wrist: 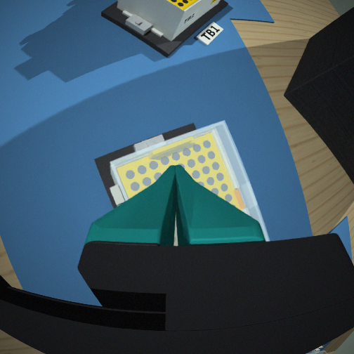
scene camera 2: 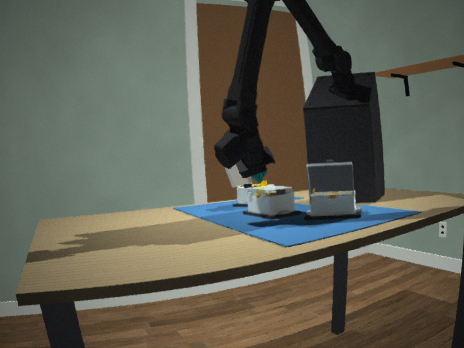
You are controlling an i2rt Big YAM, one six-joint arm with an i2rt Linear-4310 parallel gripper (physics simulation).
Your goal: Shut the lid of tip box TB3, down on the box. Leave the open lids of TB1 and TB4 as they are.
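Places are measured from the arm's base along level axes (x right, y ahead, z up), in metres.
Pixels of known places: gripper, fingertip midpoint: point(scene camera 2: 259, 182); arm's base, link origin: point(scene camera 2: 346, 90).
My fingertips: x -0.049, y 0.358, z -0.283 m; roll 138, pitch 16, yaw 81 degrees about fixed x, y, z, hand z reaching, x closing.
Ahead of a thing's pixels: the offset from my fingertips to its middle. "spot": to the spot under its first point. Level surfaces: height alone.
TB3 {dx -0.030, dy -0.032, dz -0.054 m} point(scene camera 2: 270, 202) point(wrist: 150, 143) is a white box under my gripper. Its clear lid point(wrist: 147, 172) lies across the pale yellow rack, down or nearly down; a small gap cannot be told. My gripper point(scene camera 2: 259, 181) point(wrist: 175, 174) has teal fingers, shut with nothing between them. The tips are low over the lid; contact cannot be told. TB1 {dx -0.181, dy -0.159, dz -0.060 m} point(scene camera 2: 332, 204) point(wrist: 172, 17), by its label in the wrist view, appears to be the right box in the scene view, with its lid {spot: dx -0.258, dy -0.111, dz +0.018 m} point(scene camera 2: 330, 177) upright. TB4 seems to be the back box {dx +0.222, dy -0.063, dz -0.060 m} point(scene camera 2: 242, 195), with a tilted lid {spot: dx +0.266, dy +0.011, dz +0.006 m} point(scene camera 2: 234, 176) partly behind the gripper.
The boxes stand on a blue mat {dz -0.093 m} point(scene camera 2: 280, 235) point(wrist: 60, 115) on the wooden table {dz -0.096 m} point(scene camera 2: 125, 260). A dark pedestal point(scene camera 2: 342, 140) point(wrist: 330, 85) carrying the arm stands behind TB1. A TB1 label point(wrist: 209, 33) lies beside that box.
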